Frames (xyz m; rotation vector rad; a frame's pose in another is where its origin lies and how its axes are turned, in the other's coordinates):
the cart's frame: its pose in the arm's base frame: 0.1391 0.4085 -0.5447 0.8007 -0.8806 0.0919
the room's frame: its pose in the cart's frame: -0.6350 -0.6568 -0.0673 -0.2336 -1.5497 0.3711
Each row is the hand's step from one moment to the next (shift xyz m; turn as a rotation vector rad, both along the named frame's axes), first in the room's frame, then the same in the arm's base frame.
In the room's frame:
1: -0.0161 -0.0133 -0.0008 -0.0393 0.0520 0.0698
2: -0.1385 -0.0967 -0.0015 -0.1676 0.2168 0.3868
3: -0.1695 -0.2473 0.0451 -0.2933 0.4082 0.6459
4: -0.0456 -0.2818 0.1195 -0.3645 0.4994 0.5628
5: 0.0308 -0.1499 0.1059 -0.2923 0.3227 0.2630
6: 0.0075 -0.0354 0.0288 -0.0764 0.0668 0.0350
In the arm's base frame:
1: 0.0150 -0.0070 -0.0128 -0.0224 0.0733 -0.0570
2: 0.1223 -0.0427 -0.1084 -0.1508 0.3229 -0.3126
3: 0.1415 -0.1636 -0.2124 -0.2491 0.5865 -0.5137
4: 0.0062 -0.2251 -0.2123 -0.1578 0.6810 -0.4587
5: -0.0652 -0.1313 -0.1147 0.0044 0.4423 -0.2512
6: -0.0179 -0.0304 -0.0298 0.0252 0.0937 -0.0460

